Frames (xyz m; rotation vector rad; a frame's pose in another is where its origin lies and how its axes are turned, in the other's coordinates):
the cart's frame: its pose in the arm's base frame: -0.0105 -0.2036 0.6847 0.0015 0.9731 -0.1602
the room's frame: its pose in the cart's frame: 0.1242 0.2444 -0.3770 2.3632 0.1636 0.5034
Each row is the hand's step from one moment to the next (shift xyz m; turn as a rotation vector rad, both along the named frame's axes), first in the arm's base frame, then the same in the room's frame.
Working: the arm's base frame: its pose in the room's frame: 0.3796 -0.0240 0.1732 -2.3963 -0.3987 0.7511

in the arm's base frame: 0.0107 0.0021 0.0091 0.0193 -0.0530 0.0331
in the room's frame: 0.0033 0.0071 -0.0119 -0.0099 0.0646 0.0025
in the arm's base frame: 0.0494 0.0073 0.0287 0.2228 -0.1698 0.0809
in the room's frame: 0.0229 0.0287 -0.0444 0.1115 0.2660 -0.0429
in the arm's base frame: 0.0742 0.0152 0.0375 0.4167 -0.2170 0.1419
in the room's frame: 0.0382 0.0373 -0.0655 0.2245 0.4147 -0.1359
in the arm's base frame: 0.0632 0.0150 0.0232 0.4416 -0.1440 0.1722
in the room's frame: 0.0380 0.0262 -0.0512 0.2338 0.3821 -0.2115
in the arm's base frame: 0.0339 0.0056 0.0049 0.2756 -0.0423 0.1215
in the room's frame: 0.0246 0.0126 -0.0209 0.1424 0.2076 -0.1707
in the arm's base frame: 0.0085 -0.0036 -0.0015 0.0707 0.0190 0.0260
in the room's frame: 0.0073 0.0059 -0.0004 0.0427 0.0276 -0.0587
